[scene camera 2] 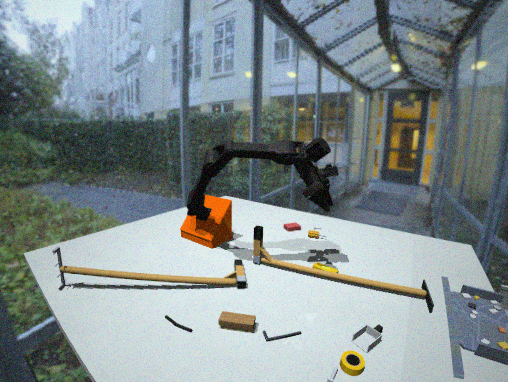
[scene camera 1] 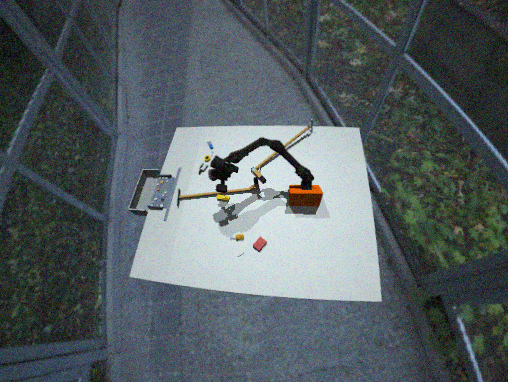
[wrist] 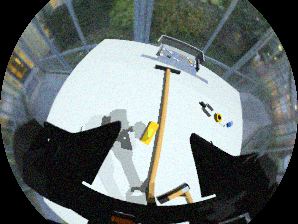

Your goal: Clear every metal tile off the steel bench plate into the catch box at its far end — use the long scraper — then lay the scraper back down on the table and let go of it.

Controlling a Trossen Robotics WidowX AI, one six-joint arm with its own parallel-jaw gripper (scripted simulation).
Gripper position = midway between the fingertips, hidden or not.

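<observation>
Open and holding nothing, the gripper (scene camera 2: pixel 330 208) is visible in scene camera 2, and the wrist view has the gripper (wrist: pixel 157 131) too. The scene also contains a long scraper (scene camera 2: pixel 258 249), and the wrist view includes the scraper (wrist: pixel 149 190) as well.
</observation>
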